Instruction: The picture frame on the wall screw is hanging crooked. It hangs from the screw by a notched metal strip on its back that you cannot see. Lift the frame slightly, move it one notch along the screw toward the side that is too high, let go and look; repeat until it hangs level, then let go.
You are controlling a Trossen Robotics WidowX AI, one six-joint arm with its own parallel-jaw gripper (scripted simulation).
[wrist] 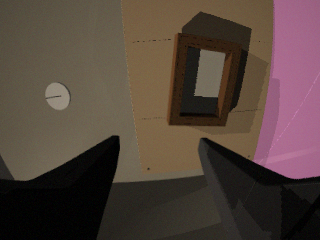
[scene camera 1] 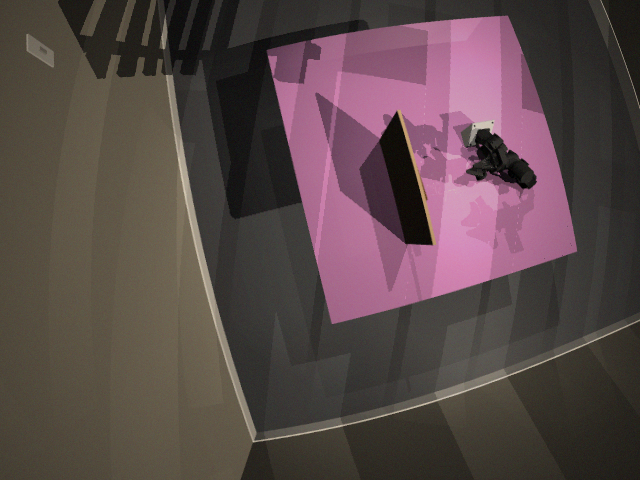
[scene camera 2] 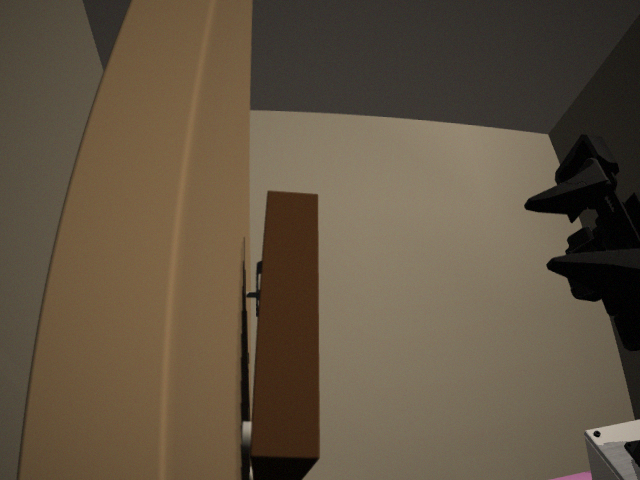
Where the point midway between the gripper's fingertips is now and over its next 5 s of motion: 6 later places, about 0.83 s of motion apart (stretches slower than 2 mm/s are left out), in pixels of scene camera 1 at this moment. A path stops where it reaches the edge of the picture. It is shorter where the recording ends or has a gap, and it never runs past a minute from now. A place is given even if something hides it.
My gripper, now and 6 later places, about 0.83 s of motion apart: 469, 169; 448, 173; 436, 175; 426, 177; 417, 179; 417, 178; 417, 178
